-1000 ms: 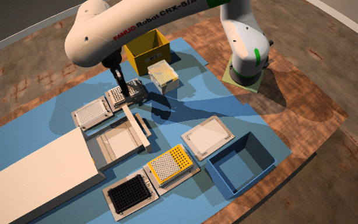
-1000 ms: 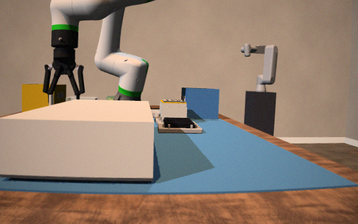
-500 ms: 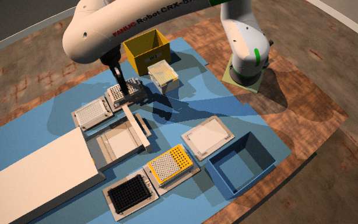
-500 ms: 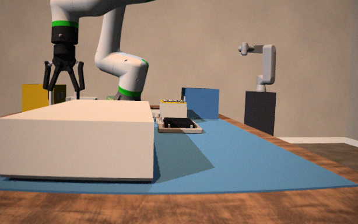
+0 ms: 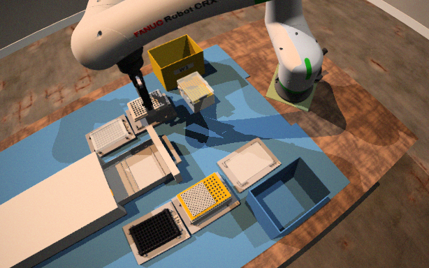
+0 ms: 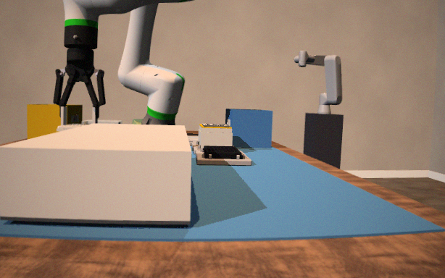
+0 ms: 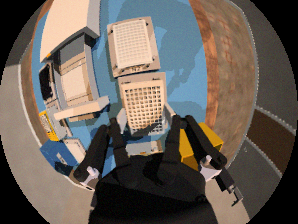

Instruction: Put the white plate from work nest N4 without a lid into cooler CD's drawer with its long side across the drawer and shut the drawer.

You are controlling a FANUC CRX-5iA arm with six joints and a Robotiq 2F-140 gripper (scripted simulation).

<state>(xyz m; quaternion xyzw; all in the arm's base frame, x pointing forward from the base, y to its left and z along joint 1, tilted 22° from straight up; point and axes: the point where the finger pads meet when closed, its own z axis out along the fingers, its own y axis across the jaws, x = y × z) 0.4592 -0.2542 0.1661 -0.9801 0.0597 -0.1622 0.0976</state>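
Now: the drawer 190 mm to the left of my hand, 150 mm ahead of it and 50 mm below it. Also, from my hand: white plate (20 mm below); then yellow bin (190 mm behind, 120 mm to the right, 40 mm below); then yellow rack (380 mm to the left, 20 mm below, 10 mm ahead).
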